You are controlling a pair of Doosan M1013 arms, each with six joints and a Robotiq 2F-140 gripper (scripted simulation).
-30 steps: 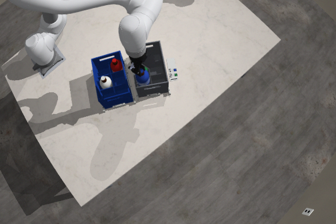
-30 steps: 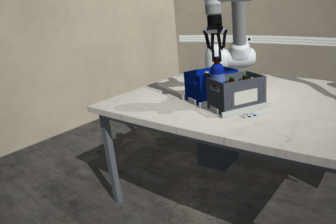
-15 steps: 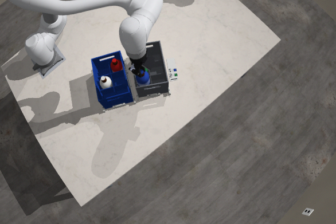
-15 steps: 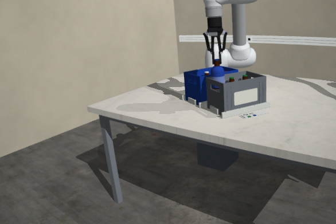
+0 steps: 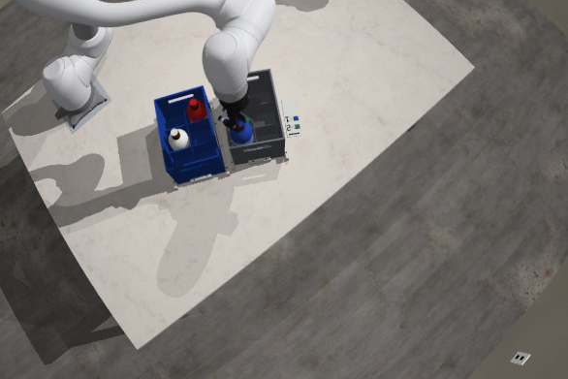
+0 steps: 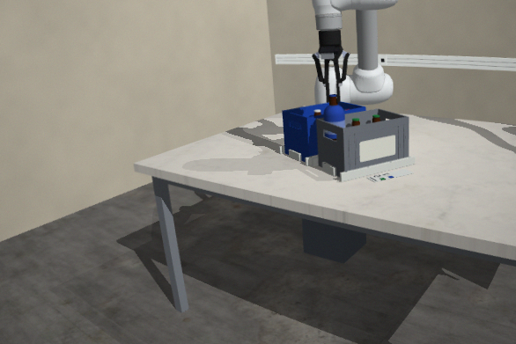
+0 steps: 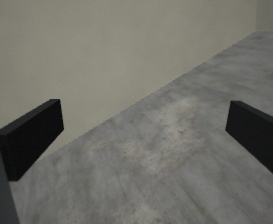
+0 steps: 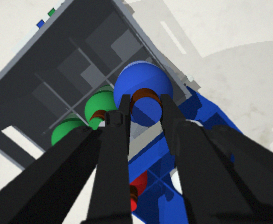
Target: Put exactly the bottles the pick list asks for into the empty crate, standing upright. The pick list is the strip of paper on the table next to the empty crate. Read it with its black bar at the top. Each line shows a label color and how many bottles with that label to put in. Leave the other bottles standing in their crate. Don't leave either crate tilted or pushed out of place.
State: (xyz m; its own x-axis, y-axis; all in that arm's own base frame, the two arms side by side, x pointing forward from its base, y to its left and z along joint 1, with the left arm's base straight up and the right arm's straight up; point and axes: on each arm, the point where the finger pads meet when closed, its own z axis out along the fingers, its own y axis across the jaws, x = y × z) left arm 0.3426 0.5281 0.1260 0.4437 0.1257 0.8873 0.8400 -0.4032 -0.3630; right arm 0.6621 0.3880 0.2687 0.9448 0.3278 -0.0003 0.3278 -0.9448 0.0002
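Observation:
Right now my right hand is 8 cm above the blue bottle. Also, from my right hand: dark grey crate 5 cm behind, 9 cm to the left, 19 cm below; blue crate 15 cm behind, 13 cm to the right, 19 cm below; red bottle 21 cm behind, 5 cm to the right, 18 cm below.

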